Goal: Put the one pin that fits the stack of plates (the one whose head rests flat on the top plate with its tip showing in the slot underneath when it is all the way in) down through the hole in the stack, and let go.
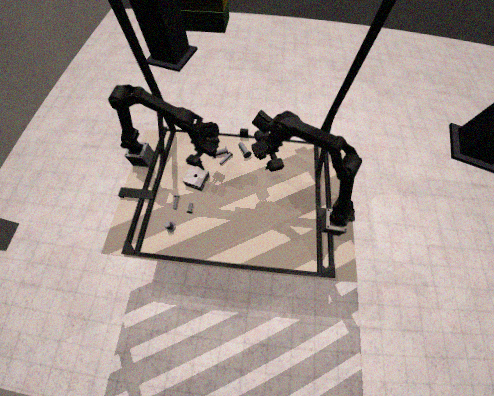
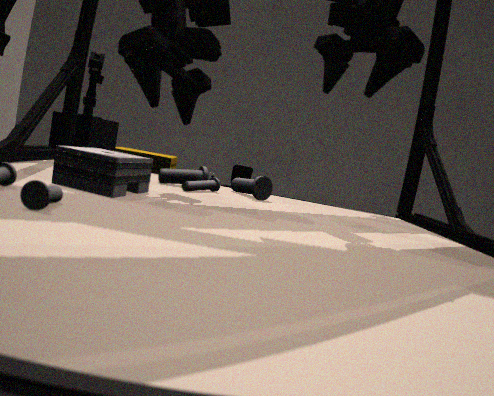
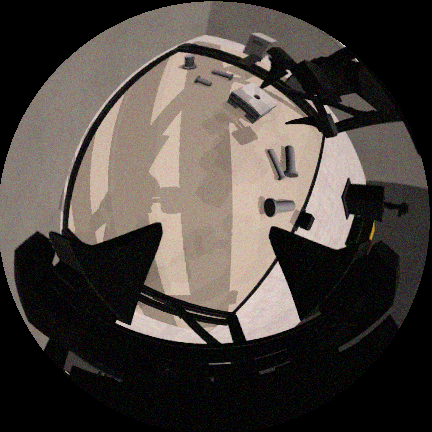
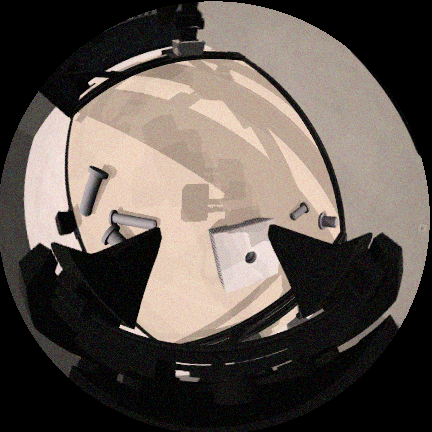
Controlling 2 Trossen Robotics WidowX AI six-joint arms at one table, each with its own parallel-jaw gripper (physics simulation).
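Note:
The plate stack (image 1: 192, 181) (image 2: 100, 172) (image 3: 248, 100) (image 4: 231, 267) lies flat, with an open round hole in its top plate and a slot underneath. A thick headed pin (image 1: 244, 149) (image 2: 246, 185) (image 3: 284, 206) (image 4: 92, 194) lies on its side. A slim pin (image 1: 226, 158) (image 2: 199, 185) (image 3: 275, 164) (image 4: 136, 220) and a thicker pin (image 1: 221, 151) (image 2: 181, 175) (image 3: 290, 159) (image 4: 114, 236) lie close together. My right gripper (image 1: 204, 157) (image 2: 171, 115) (image 4: 215, 231) is open and empty, high near the stack. My left gripper (image 1: 267, 157) (image 2: 348, 93) (image 3: 217, 230) is open and empty, high above the table.
A slim pin (image 1: 175, 202) (image 3: 222, 74) and a short pin (image 1: 190, 207) (image 3: 204, 81) (image 4: 298, 212) lie beyond the stack. Another pin (image 1: 170, 226) (image 3: 189, 62) (image 4: 329, 220) stands head down. A dark frame (image 1: 230, 266) edges the table. Shadow stripes cross it.

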